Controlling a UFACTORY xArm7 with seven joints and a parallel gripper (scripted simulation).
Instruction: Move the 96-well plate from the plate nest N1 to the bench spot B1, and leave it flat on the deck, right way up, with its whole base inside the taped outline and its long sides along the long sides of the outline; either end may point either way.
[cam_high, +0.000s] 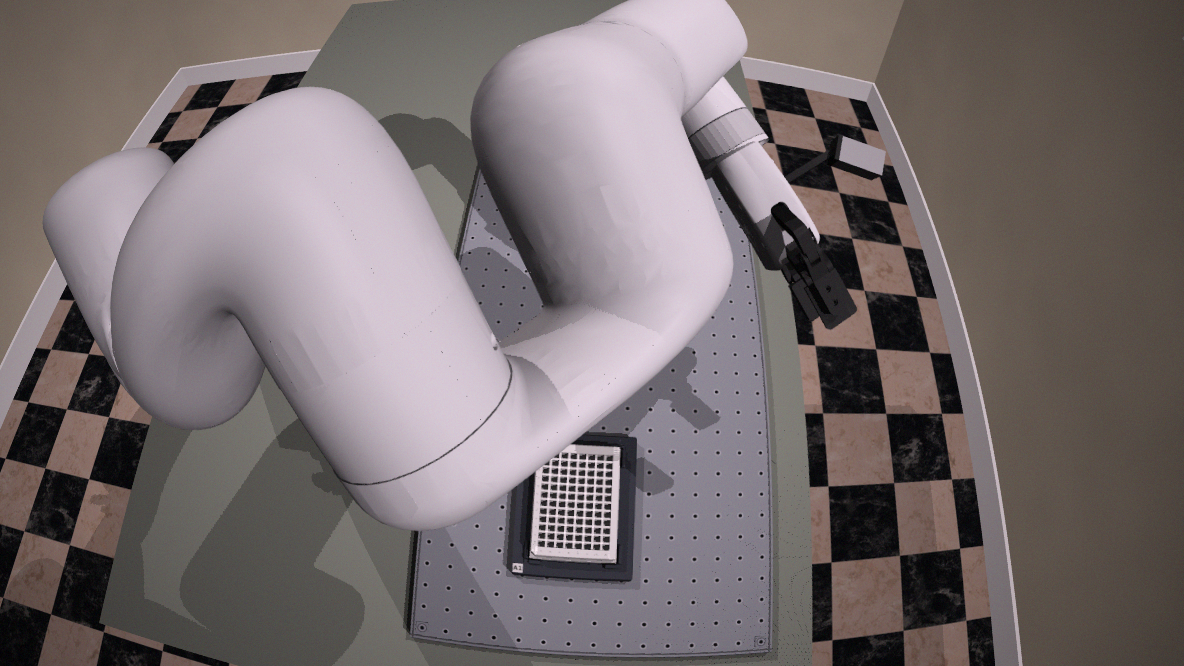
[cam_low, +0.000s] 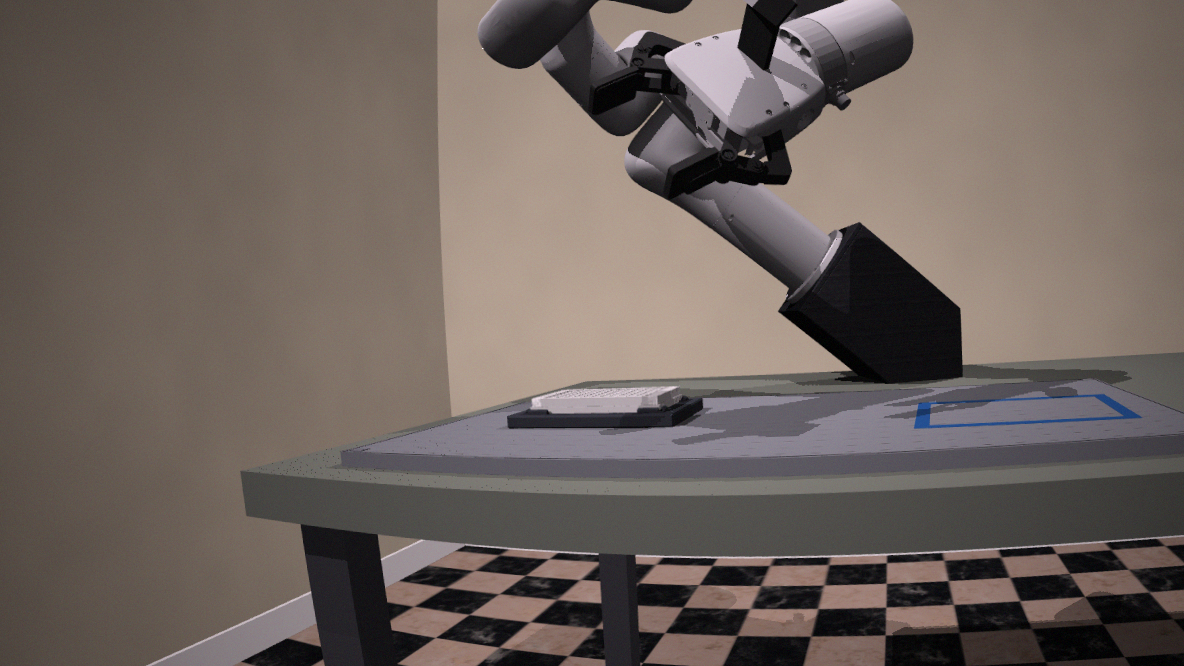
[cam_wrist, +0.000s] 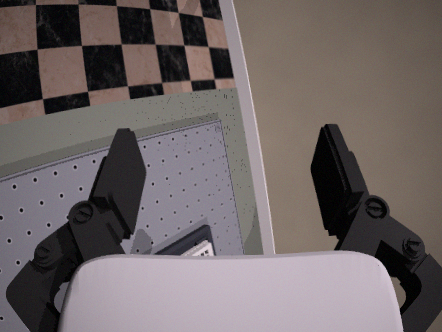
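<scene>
Right now my hand is 22 cm past the white 96-well plate, 8 cm to the left of it and 21 cm above it. The rest, counted from my hand: dark plate nest 22 cm behind, 8 cm to the right, 22 cm below.
</scene>
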